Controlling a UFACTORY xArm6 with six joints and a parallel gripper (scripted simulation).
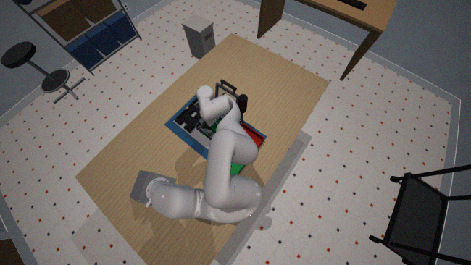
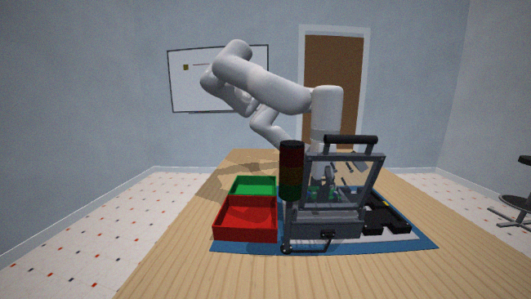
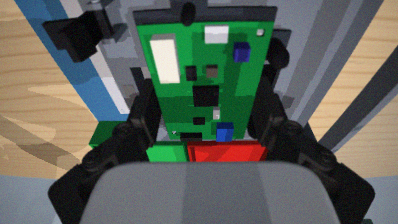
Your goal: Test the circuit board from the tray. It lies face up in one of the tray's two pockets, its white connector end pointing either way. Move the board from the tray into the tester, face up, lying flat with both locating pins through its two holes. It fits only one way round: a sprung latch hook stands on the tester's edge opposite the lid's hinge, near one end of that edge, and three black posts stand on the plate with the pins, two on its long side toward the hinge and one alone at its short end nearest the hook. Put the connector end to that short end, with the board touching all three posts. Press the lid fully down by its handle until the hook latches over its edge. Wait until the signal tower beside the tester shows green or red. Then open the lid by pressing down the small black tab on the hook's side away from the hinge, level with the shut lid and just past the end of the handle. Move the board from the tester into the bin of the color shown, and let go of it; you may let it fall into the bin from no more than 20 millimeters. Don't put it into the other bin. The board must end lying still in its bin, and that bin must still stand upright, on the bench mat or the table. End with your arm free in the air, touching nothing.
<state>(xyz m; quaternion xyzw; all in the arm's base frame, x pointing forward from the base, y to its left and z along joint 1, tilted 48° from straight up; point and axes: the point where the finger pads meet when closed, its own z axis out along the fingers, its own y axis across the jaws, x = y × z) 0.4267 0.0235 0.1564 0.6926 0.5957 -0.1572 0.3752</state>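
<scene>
My gripper is now right at the green circuit board. The rest, counted from my hand: clear lid 12 cm ahead, 3 cm to the right, 10 cm above; then black latch hook 5 cm behind, 7 cm to the left, 1 cm above; then plate 1 cm ahead, 1 cm below.
</scene>
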